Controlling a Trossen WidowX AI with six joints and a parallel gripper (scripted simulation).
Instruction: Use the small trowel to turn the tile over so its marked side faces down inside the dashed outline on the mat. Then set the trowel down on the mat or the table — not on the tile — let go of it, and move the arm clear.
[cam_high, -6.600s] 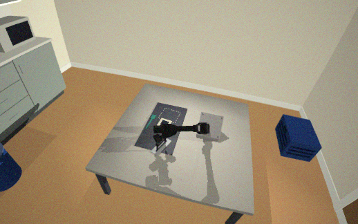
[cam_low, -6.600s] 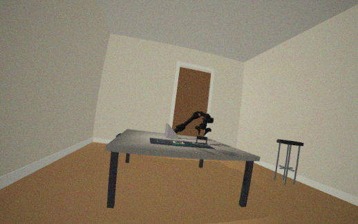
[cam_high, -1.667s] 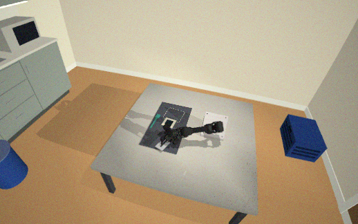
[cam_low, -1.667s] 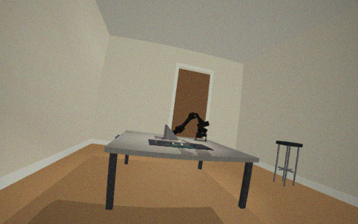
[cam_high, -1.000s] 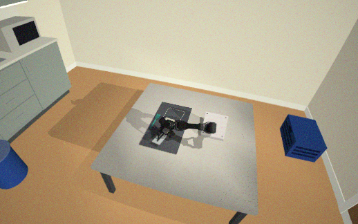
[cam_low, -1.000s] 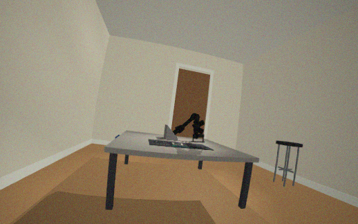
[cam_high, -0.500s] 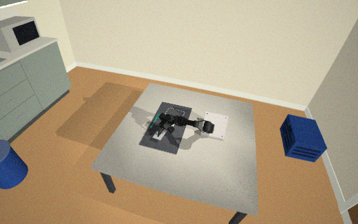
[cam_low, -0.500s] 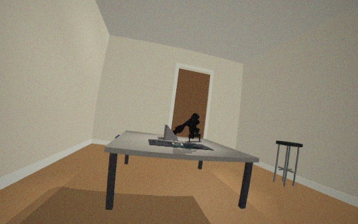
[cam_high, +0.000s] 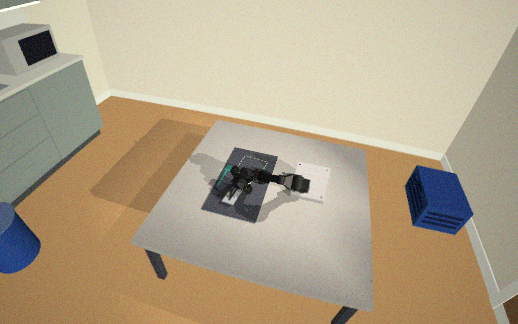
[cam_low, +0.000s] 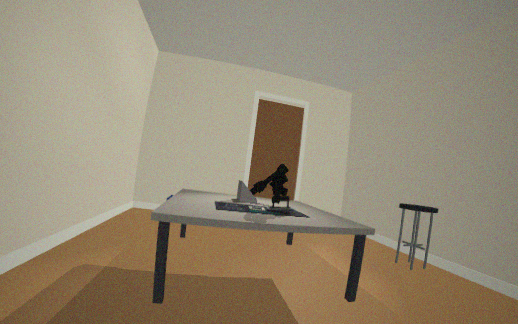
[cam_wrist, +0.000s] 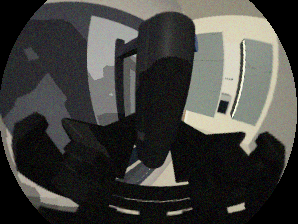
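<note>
My gripper tip is 5 cm past the dark mat, 12 cm to the left of it and 9 cm above it. Round my gripper tip: tile (6 cm behind, 14 cm to the right, 7 cm below); then teal-handled trowel (8 cm ahead, 16 cm to the right, 7 cm below).
</note>
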